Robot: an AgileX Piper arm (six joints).
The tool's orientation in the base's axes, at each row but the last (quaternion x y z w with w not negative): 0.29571, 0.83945, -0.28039, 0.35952; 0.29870, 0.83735, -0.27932, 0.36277; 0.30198, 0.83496, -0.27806, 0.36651; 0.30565, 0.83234, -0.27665, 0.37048; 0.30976, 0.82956, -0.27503, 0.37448
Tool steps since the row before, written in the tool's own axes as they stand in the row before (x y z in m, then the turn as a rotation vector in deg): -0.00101, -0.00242, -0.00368, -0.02, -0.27, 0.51; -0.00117, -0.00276, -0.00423, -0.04, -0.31, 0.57; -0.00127, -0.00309, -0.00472, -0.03, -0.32, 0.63; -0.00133, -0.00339, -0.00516, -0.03, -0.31, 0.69; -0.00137, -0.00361, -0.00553, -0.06, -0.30, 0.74
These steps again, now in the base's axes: -0.00273, 0.00060, 0.00355, 0.05, -0.53, -0.21; -0.00315, 0.00071, 0.00406, 0.06, -0.61, -0.22; -0.00359, 0.00081, 0.00446, 0.07, -0.65, -0.26; -0.00401, 0.00090, 0.00479, 0.10, -0.69, -0.30; -0.00437, 0.00101, 0.00504, 0.15, -0.72, -0.31
